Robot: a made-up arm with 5 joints. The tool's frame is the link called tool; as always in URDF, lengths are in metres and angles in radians.
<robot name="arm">
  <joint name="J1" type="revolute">
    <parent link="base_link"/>
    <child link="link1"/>
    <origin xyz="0 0 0.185"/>
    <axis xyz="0 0 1"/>
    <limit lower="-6.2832" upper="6.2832" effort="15" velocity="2.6"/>
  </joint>
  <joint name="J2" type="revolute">
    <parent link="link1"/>
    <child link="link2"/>
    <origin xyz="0 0 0"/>
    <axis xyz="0 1 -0.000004"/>
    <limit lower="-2.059" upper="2.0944" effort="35" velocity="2.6"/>
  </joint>
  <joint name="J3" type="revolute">
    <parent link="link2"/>
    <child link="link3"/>
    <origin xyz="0.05 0 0.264"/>
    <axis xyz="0 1 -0.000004"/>
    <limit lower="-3.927" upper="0.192" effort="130" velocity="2.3"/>
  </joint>
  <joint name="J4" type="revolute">
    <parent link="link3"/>
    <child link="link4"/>
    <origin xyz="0.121 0 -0.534"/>
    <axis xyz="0 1 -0.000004"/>
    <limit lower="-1.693" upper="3.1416" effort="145" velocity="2.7"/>
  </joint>
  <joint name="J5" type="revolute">
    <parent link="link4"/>
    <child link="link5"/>
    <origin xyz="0.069 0 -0.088"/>
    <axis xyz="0 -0.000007 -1"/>
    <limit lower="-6.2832" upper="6.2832" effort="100" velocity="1.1"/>
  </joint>
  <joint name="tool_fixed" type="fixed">
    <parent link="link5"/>
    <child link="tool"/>
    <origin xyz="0 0 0" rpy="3.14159 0 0"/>
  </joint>
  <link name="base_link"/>
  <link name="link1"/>
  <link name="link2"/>
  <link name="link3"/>
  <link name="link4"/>
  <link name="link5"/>
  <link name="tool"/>
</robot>
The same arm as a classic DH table. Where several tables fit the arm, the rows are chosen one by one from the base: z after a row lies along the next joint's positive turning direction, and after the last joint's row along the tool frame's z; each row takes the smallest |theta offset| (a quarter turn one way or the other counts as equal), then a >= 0, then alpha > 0; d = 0 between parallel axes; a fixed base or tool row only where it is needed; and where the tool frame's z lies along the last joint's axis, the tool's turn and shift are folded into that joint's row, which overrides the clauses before.
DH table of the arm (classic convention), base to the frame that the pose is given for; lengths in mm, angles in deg. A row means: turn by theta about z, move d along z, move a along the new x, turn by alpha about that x. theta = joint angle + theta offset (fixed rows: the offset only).
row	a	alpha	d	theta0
J1	0	-90	185	0
J2	268.7	0	0	-79.28
J3	-547.5	0	0	-23.49
J4	-69	90	0	-77.23
J5	0	0	88	180
Joint limits (deg, base to tool): -360..360 -117.97..120 -225..11 -97..180 -360..360

